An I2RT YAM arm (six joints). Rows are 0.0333 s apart.
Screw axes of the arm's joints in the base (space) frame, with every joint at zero. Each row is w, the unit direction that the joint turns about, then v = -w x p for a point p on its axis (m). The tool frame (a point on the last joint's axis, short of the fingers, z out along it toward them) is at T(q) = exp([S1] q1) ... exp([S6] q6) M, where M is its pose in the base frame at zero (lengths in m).
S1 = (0, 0, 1, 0, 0, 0)
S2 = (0, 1, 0, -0.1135, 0, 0.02)
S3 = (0, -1, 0, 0.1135, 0, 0.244)
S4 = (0, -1, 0, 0.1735, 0, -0.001)
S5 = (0, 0, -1, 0, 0.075, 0)
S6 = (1, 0, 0, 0, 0.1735, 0)
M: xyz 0.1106 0 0.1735 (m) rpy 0 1.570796 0 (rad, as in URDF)
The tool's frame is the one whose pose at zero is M.
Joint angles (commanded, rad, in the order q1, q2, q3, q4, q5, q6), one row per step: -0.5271, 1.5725, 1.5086, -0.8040, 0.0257, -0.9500; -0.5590, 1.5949, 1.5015, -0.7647, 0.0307, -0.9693; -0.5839, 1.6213, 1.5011, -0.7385, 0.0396, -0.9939; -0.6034, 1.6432, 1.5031, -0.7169, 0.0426, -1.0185; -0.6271, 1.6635, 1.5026, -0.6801, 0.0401, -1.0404; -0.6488, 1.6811, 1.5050, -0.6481, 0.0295, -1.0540; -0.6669, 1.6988, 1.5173, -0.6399, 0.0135, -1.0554; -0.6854, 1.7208, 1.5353, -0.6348, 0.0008, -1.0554; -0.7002, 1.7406, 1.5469, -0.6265, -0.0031, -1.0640; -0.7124, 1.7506, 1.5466, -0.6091, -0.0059, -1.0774; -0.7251, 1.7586, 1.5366, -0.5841, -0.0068, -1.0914; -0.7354, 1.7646, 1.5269, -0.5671, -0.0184, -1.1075; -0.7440, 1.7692, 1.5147, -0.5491, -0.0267, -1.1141
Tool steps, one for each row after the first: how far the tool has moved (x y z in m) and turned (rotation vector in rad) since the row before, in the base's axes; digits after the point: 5 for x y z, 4 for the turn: 0.00100, -0.01361, -0.00672, -0.0188, 0.0005, -0.0205; 0.00164, -0.01183, -0.00699, -0.0184, 0.0136, -0.0121; 0.00136, -0.00948, -0.00522, -0.0156, 0.0097, -0.0029; 0.00085, -0.01109, -0.00451, -0.0190, -0.0051, -0.0056; 0.00043, -0.00990, -0.00307, -0.0108, -0.0123, -0.0045; 0.00008, -0.00798, -0.00172, 0.0068, -0.0088, -0.0062; 0.00045, -0.00886, -0.00173, 0.0066, -0.0067, -0.0098; 0.00047, -0.00769, -0.00289, -0.0024, 0.0018, -0.0059; -0.00055, -0.00570, -0.00252, -0.0101, -0.0008, -0.0005; -0.00121, -0.00558, -0.00440, -0.0114, 0.0006, -0.0019; -0.00119, -0.00388, -0.00416, -0.0031, 0.0007, 0.0093; -0.00118, -0.00317, -0.00438, 0.0001, -0.0019, 0.0019
